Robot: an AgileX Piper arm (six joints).
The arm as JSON. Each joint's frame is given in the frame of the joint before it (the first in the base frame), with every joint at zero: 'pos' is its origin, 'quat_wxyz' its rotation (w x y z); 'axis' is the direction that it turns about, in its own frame. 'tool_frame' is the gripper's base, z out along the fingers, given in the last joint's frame.
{
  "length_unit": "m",
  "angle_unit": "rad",
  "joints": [
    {
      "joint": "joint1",
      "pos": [
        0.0,
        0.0,
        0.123
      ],
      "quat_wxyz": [
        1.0,
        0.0,
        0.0,
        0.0
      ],
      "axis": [
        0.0,
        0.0,
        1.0
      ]
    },
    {
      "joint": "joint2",
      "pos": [
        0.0,
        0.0,
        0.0
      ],
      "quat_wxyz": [
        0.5,
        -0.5,
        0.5,
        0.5
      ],
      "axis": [
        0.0,
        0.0,
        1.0
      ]
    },
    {
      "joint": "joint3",
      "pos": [
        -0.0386,
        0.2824,
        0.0
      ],
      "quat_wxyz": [
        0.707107,
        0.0,
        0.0,
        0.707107
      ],
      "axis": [
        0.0,
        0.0,
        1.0
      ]
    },
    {
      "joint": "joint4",
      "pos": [
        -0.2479,
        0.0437,
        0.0
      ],
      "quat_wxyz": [
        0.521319,
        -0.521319,
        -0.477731,
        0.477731
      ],
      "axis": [
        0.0,
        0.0,
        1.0
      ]
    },
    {
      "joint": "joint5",
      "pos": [
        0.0,
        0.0,
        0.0
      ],
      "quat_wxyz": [
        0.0,
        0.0,
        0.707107,
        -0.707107
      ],
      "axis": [
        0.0,
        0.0,
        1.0
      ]
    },
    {
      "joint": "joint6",
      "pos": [
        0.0,
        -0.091,
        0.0
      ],
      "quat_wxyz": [
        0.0,
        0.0,
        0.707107,
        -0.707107
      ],
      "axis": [
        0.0,
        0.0,
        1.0
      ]
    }
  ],
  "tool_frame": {
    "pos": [
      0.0,
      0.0,
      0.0
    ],
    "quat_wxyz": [
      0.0,
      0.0,
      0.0,
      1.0
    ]
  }
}
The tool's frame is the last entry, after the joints.
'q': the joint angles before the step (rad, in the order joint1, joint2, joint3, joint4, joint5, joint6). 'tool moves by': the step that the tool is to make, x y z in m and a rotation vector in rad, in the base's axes. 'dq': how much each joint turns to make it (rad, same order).
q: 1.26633, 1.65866, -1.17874, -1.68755, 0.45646, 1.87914
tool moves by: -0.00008, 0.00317, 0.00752, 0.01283, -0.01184, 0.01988
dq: -0.00107, 0.00000, -0.02489, 0.00009, -0.01764, -0.01639
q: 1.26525, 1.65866, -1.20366, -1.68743, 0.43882, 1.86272
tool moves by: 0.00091, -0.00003, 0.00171, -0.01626, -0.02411, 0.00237
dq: -0.00118, -0.00001, -0.00527, 0.00273, 0.00505, -0.03323
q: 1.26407, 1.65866, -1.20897, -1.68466, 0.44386, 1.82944
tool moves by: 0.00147, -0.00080, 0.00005, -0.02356, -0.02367, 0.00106
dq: -0.00322, 0.00000, -0.00036, 0.00468, 0.00475, -0.03765
